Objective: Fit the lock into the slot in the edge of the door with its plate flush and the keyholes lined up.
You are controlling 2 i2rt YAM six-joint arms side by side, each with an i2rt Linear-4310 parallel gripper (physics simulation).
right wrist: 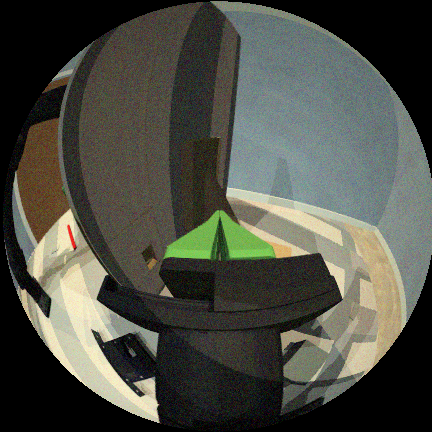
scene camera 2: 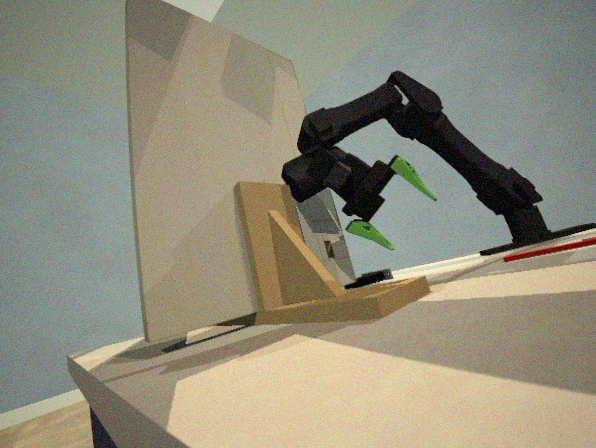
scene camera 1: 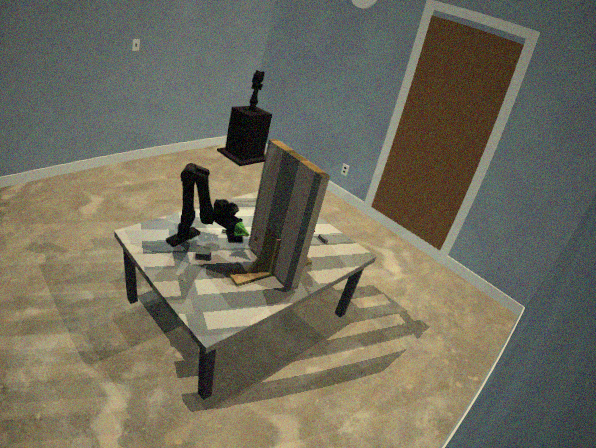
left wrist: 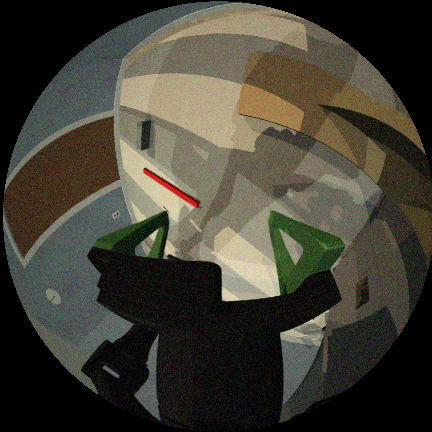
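Seen in the pictures: left gripper, fingertip midpoint: (scene camera 2: 413,225) (left wrist: 218,215); right gripper, fingertip midpoint: (right wrist: 219,216) (scene camera 1: 248,235); left arm's base, origin of the base link: (scene camera 2: 533,242); right arm's base, origin of the base link: (scene camera 1: 183,237).
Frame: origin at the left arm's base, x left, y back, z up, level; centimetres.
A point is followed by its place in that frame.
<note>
The door panel (scene camera 1: 305,200) @(x -54.2, y -41.8, z 47.7 cm) (scene camera 2: 200,175) @(x -48.7, y -40.6, z 23.5 cm) (right wrist: 125,150) @(x -42.8, y -17.6, z 22.2 cm) stands upright on the table. A small opening (scene camera 2: 328,248) @(x -39.3, y -18.0, z 9.7 cm) (left wrist: 362,292) (right wrist: 148,254) @(x -41.3, y -19.5, z 7.2 cm) shows low on the door. What looks like the lock (right wrist: 131,355) @(x -37.9, y -2.7, z 0.5 cm) is a black case with a long thin plate, lying on the table at the lower left of the right wrist view. My right gripper (scene camera 1: 242,229) @(x -50.9, y -17.2, z 16.0 cm) (right wrist: 219,216) @(x -50.9, y -17.2, z 16.0 cm) is shut with its fingertips together, beside the door and apart from the lock. My left gripper (scene camera 2: 415,224) @(x -22.7, y -25.9, z 8.4 cm) (left wrist: 218,215) @(x -22.7, y -25.9, z 8.4 cm) is wide open and empty above the table. The slot in the door's edge is not clearly visible.
A wooden bracket (scene camera 1: 247,277) @(x -62.3, y -26.4, z 1.8 cm) (scene camera 2: 320,316) @(x -34.5, y -41.6, z 0.6 cm) braces the door. A red bar (scene camera 2: 550,249) @(x -8.0, y -26.2, z 0.5 cm) (left wrist: 171,188) @(x -6.7, y -26.4, z 0.6 cm) (right wrist: 71,237) @(x -7.2, y -26.2, z 0.6 cm) and a small dark block (scene camera 1: 323,239) @(x -4.1, y -40.6, z 1.7 cm) (left wrist: 145,135) @(x -3.4, y -39.2, z 1.0 cm) lie on the table (scene camera 1: 230,320) @(x -89.2, y -35.5, z 0.0 cm). Another black box (scene camera 1: 203,256) @(x -65.2, y -1.7, z 2.3 cm) sits near the right arm's base.
</note>
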